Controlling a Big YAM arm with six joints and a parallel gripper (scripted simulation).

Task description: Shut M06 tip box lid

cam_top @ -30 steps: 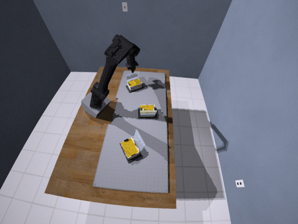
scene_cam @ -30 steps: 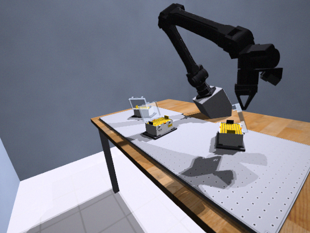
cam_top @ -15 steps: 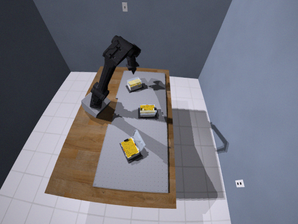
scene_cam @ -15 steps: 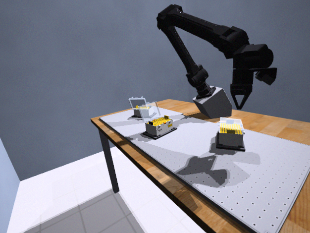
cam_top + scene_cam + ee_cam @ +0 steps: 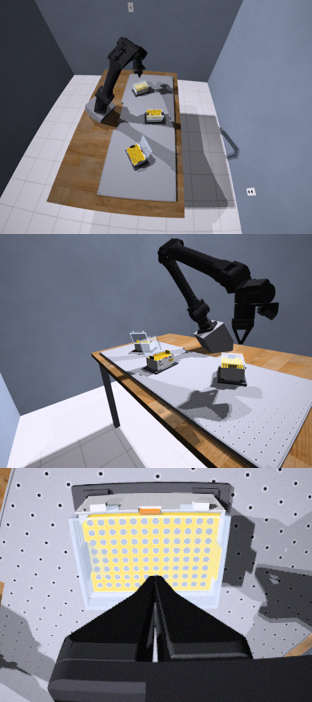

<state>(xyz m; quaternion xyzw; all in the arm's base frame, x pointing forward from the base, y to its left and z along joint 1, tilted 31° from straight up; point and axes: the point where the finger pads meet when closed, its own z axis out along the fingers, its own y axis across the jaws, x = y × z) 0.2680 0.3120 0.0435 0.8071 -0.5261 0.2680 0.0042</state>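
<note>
My gripper is now 10 mm short of the lid, 30 mm to the left of it and 80 mm above it. Round my hand: yellow tip rack: 10 mm ahead, 30 mm to the right, 90 mm below.
</note>
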